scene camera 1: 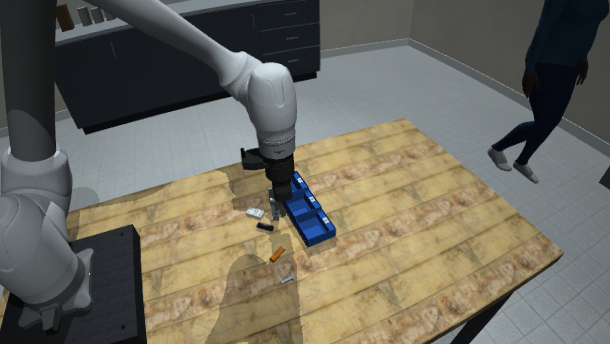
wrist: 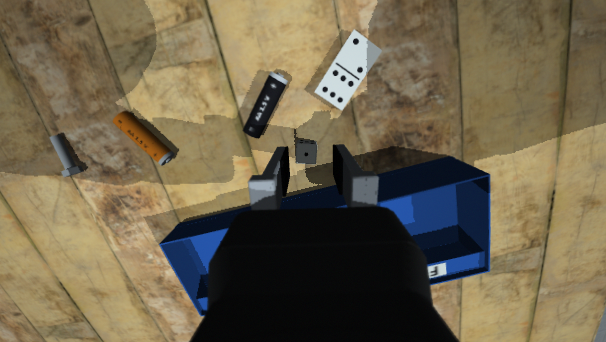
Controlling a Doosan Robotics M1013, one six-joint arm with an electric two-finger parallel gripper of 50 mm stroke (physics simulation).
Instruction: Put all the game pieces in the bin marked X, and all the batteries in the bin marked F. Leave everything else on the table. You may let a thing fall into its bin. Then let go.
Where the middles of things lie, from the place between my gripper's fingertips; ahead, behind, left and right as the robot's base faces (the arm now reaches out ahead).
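The black battery [wrist: 275,84] is 20 mm to the right of my hand, 20 mm below it and 40 mm behind it. Then I consider the blue three-part tray [scene camera 1: 313,224], which is 80 mm ahead of my hand, 10 mm below it and 10 mm to the right of it. The orange battery [wrist: 125,121] is 130 mm to the right of my hand, 40 mm behind it and 20 mm below it; going by their middles, the orange battery is the farthest from my hand of the things named here. As for the white domino [wrist: 358,54], it is 40 mm to the left of my hand, 50 mm behind it and 30 mm below it.
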